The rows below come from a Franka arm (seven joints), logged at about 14 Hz.
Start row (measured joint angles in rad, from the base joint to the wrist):
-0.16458, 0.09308, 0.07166, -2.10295, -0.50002, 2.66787, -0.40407
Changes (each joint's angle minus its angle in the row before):
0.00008, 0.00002, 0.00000, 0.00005, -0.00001, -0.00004, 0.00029
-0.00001, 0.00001, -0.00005, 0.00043, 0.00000, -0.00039, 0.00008
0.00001, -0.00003, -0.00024, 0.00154, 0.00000, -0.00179, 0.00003
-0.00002, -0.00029, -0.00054, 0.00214, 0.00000, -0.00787, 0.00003
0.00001, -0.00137, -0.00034, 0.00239, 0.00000, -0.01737, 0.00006
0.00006, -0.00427, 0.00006, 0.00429, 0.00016, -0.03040, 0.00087
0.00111, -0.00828, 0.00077, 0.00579, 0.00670, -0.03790, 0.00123
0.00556, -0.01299, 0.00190, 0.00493, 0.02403, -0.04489, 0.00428
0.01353, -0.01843, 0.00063, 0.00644, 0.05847, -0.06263, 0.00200
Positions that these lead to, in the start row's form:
-0.16450, 0.09310, 0.07166, -2.10290, -0.50003, 2.66783, -0.40378
-0.16451, 0.09311, 0.07161, -2.10247, -0.50003, 2.66744, -0.40370
-0.16450, 0.09308, 0.07137, -2.10093, -0.50003, 2.66565, -0.40367
-0.16452, 0.09279, 0.07083, -2.09879, -0.50003, 2.65778, -0.40364
-0.16451, 0.09142, 0.07049, -2.09640, -0.50003, 2.64041, -0.40358
-0.16445, 0.08715, 0.07055, -2.09211, -0.49987, 2.61001, -0.40271
-0.16334, 0.07887, 0.07132, -2.08632, -0.49317, 2.57211, -0.40148
-0.15778, 0.06588, 0.07322, -2.08139, -0.46914, 2.52722, -0.39720
-0.14425, 0.04745, 0.07385, -2.07495, -0.41067, 2.46459, -0.39520

